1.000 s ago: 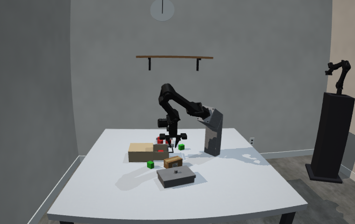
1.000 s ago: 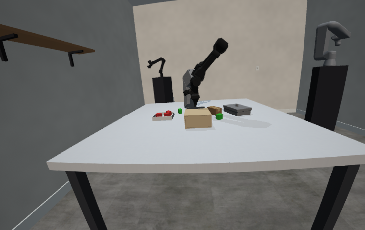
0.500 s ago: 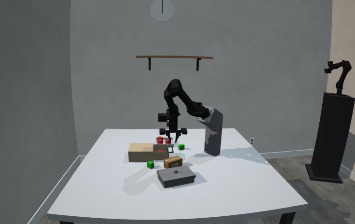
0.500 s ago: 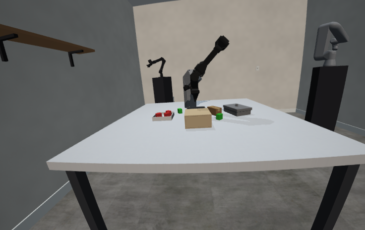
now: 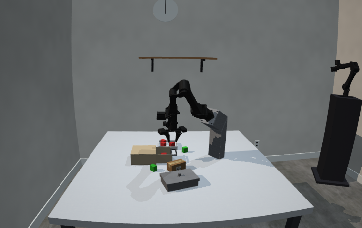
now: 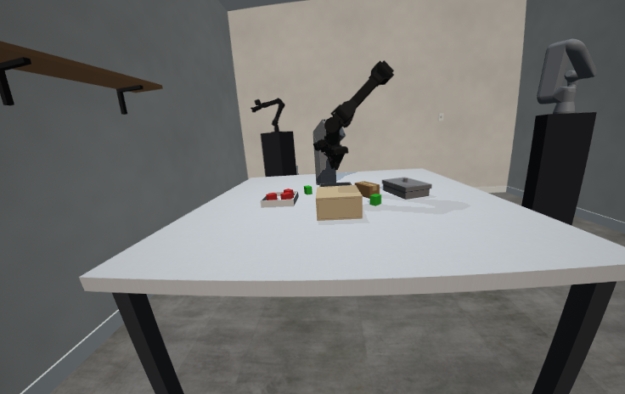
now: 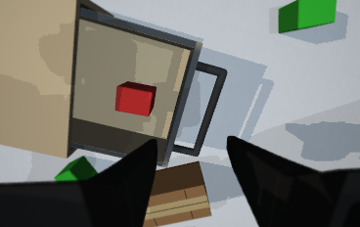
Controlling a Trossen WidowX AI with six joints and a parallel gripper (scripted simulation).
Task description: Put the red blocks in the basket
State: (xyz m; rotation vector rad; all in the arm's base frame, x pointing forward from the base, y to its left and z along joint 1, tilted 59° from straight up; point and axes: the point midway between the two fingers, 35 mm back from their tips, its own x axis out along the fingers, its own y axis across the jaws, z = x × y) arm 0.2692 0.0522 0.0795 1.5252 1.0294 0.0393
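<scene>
My gripper is now 210 mm to the left of the shallow basket, 150 mm above it and 130 mm short of it. Round my hand: cardboard box (130 mm below, 120 mm to the left, 80 mm behind); knobbed lid (280 mm to the left, 170 mm behind, 110 mm below); dark grey box (280 mm to the left, 160 mm behind, 150 mm below).
</scene>
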